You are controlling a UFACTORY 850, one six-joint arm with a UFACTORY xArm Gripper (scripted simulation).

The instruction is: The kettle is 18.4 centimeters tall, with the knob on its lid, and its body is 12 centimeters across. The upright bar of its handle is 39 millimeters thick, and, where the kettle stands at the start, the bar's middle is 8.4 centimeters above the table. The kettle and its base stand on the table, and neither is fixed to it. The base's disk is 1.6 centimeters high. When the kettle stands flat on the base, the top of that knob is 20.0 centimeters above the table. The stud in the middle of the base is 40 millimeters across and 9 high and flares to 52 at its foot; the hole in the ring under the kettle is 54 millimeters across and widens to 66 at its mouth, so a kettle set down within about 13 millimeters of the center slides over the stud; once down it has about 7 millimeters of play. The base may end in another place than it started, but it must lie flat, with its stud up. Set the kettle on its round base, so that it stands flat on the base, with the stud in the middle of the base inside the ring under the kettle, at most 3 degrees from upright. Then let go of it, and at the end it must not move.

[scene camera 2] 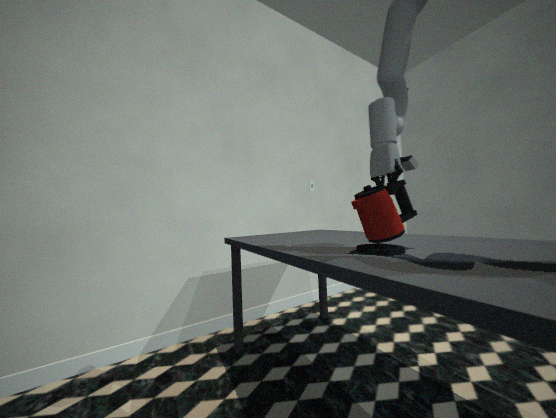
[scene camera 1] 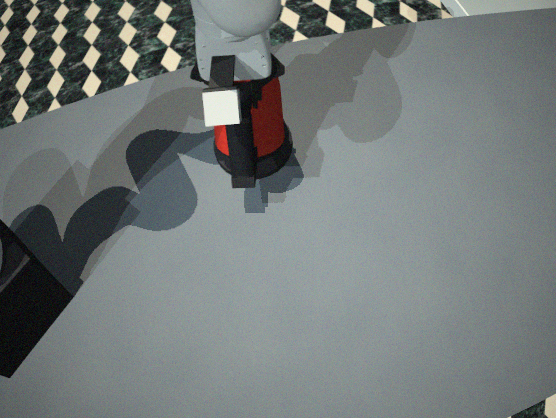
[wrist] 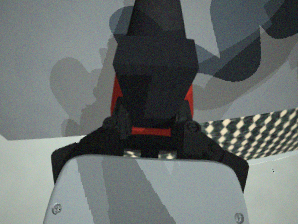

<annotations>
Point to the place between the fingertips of my gripper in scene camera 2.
386, 195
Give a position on a dark round base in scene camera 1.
267, 167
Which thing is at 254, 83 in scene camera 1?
My gripper.
</annotations>
